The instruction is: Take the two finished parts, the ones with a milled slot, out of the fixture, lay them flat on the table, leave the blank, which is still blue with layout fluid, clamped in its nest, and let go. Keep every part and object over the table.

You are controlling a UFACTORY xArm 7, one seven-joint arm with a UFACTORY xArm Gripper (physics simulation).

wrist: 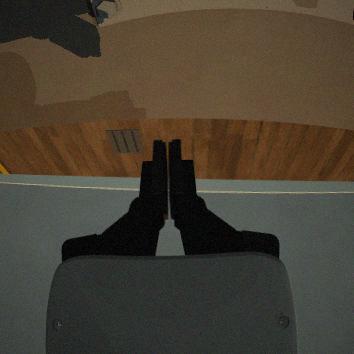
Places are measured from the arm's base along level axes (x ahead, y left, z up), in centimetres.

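Pixels of known places: gripper, fingertip midpoint: (167, 155).
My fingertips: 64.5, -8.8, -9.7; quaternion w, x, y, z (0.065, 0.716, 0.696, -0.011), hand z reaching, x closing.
Note:
Behind a point stands the place of what it marks, as x, y, z.
My gripper (167, 155) {64.5, -8.8, -9.7} is shut, its two black fingers side by side with nothing between them. In the wrist view the fingertips appear against the wooden floor, just past the curved edge of the tan table (225, 65) {62.2, -4.7, -18.0}. The slotted parts, the blue blank and the fixture cannot be made out in this view. A small grey-blue object (102, 11) {56.4, -13.4, -15.8} is cut off by the top edge at the upper left; I cannot tell what it is.
A large dark shape (45, 22), perhaps a shadow, covers the table's upper left. Beyond the table edge are the wooden floor (225, 150) with a grey vent (125, 141) and a grey-blue wall (320, 225). A yellow strip (3, 168) shows at the left edge.

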